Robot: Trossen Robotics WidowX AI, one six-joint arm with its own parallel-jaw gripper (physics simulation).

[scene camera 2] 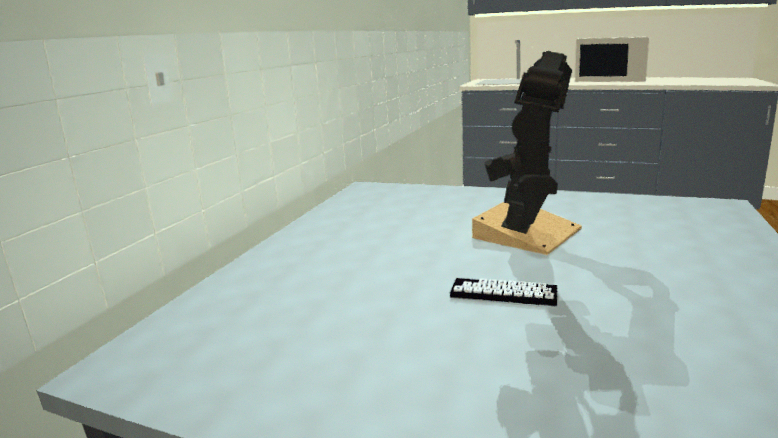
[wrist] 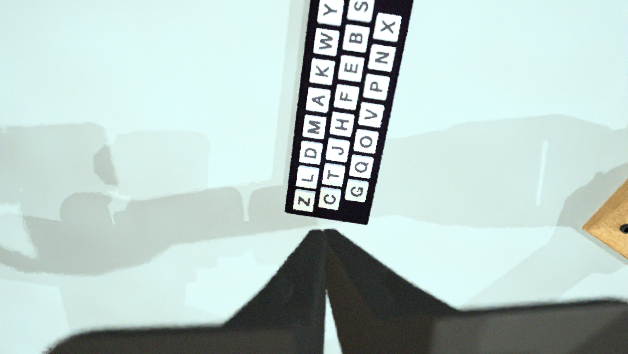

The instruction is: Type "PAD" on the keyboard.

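Pixels of known places: gripper, fingertip midpoint: (scene camera 2: 529, 223) (wrist: 322, 241); arm's base, link origin: (scene camera 2: 516, 225).
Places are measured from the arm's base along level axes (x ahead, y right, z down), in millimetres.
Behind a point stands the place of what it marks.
Note:
A black keyboard (scene camera 2: 503, 292) @(x 332, y -42, z 21 mm) (wrist: 342, 124) @(x 313, y -63, z 16 mm) with white lettered keys lies flat on the table in front of the arm. In the wrist view, the P key (wrist: 376, 87) @(x 297, y -32, z 16 mm) is in the right-hand row. The A key (wrist: 318, 100) @(x 334, y -52, z 16 mm) and the D key (wrist: 310, 152) @(x 330, y -90, z 16 mm) are in the left-hand row. My gripper (wrist: 322, 241) @(x 317, y -86, z -122 mm) is shut and empty. Its tips appear just below the keyboard's Z end in the wrist view, raised above the table and apart from the keys. In the scene view the fingertips are hard to make out against the dark arm.
The arm rises from a wooden wedge base (scene camera 2: 549, 239) @(x 24, y -88, z 20 mm) (wrist: 607, 225) @(x 82, y -84, z 23 mm) behind the keyboard. Arm shadows fall across the pale blue table (scene camera 2: 272, 337) @(x 608, y 314, z 33 mm). A tiled wall (scene camera 2: 234, 108) runs along the left, and dark cabinets (scene camera 2: 607, 127) stand beyond the table.

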